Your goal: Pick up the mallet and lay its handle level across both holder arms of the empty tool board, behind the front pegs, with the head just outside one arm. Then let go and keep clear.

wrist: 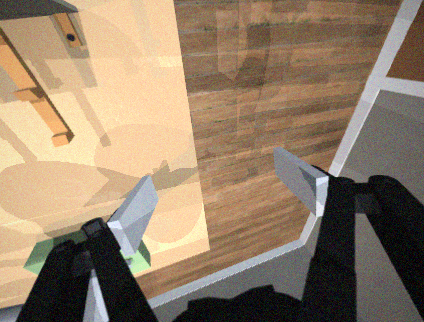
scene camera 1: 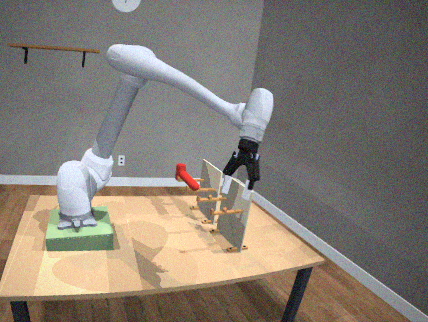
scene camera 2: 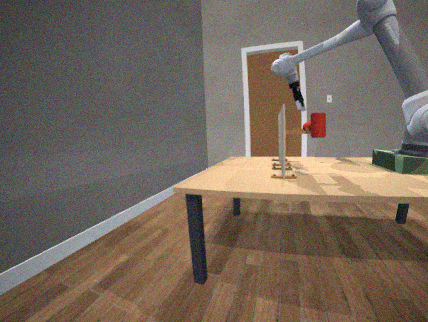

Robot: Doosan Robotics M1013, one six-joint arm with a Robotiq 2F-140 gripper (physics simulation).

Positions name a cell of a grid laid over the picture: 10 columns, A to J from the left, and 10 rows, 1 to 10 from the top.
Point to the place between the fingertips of my gripper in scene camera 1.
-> F7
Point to a tool board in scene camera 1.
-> At E6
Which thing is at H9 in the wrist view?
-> My gripper.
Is my gripper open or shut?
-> Open.
